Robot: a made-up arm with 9 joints. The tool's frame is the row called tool.
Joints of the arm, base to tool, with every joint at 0 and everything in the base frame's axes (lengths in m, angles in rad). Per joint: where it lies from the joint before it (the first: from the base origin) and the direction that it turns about. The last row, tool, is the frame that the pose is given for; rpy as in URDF.
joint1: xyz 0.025 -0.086 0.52 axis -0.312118 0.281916 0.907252
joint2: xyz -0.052 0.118 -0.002 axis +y
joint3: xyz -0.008 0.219 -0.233 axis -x
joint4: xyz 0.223 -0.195 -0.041 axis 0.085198 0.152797 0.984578
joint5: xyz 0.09 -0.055 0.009 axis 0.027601 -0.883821 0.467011
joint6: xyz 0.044 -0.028 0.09 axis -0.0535 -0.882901 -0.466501
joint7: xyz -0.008 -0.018 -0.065 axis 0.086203 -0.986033 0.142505
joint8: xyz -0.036 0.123 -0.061 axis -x
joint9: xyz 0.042 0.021 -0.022 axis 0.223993 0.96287 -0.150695
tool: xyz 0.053 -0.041 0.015 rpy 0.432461 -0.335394 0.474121
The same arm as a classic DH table. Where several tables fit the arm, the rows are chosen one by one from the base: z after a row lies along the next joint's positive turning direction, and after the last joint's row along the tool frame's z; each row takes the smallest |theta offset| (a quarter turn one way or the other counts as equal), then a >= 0, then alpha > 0; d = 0 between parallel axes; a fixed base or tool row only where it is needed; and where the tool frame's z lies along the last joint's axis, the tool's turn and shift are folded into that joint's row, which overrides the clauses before.
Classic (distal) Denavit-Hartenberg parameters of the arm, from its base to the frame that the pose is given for. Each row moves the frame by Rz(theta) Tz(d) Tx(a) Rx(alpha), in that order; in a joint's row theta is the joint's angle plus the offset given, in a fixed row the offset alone. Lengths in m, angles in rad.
base (fixed): d 0.6844; theta0 0.8362; a -0.0471; alpha -0.4341
joint1: d -0.1655; theta0 -0.8843; a -0.0498; alpha -1.285
joint2: d 0.3326; theta0 -1.2395; a -0.233; alpha 1.5708
joint3: d -0.221; theta0 -1.4168; a 0.1864; alpha -1.6561
joint4: d -0.0818; theta0 1.5705; a 0.0896; alpha 1.2375
joint5: d 0.1742; theta0 -0.0027; a 0.0364; alpha 0.9752
joint6: d 0.0277; theta0 -0.147; a 0.0052; alpha -0.6444
joint7: d -0.2127; theta0 -1.3648; a 0.0428; alpha 1.6571
joint8: d -0.0117; theta0 0.0117; a 0.0185; alpha 1.7967
joint9: d 0.0064; theta0 -1.4802; a 0.0602; alpha 2.2605
tool (fixed): d 0.0181; theta0 0.8005; a 0; alpha 0

